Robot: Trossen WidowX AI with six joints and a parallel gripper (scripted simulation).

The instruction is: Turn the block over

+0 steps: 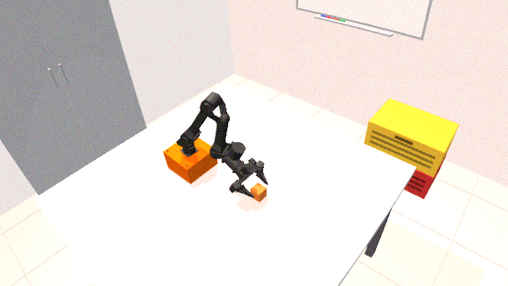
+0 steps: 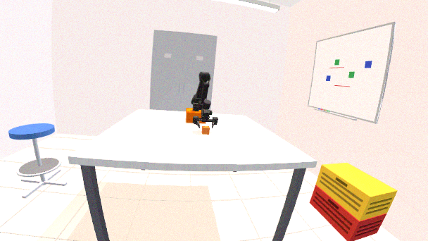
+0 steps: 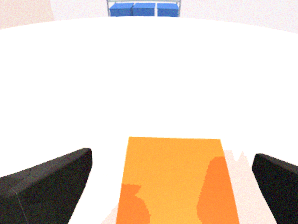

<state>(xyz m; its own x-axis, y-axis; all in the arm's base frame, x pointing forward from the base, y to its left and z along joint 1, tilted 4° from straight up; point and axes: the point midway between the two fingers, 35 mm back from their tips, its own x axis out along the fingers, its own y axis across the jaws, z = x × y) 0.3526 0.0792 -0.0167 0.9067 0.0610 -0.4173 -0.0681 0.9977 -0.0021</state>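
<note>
The orange block is 30 mm behind my gripper tip and 20 mm below it.
</note>
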